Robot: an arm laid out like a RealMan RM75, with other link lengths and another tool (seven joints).
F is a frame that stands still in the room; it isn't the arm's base.
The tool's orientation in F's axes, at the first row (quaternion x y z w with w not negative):
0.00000 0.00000 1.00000 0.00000
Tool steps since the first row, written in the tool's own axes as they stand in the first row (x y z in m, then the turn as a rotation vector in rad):
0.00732 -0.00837 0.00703 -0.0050 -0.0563 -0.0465
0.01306 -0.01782 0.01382 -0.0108 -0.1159 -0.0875
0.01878 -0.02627 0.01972 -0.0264 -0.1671 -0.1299
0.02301 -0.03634 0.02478 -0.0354 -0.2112 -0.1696
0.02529 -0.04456 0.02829 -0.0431 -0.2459 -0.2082
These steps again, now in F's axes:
-0.00732 0.00837 0.00703 0.0050 0.0563 -0.0465
-0.01306 0.01782 0.01382 0.0108 0.1159 -0.0875
-0.01878 0.02627 0.01972 0.0264 0.1671 -0.1299
-0.02301 0.03634 0.02478 0.0354 0.2112 -0.1696
-0.02529 0.04456 0.02829 0.0431 0.2459 -0.2082

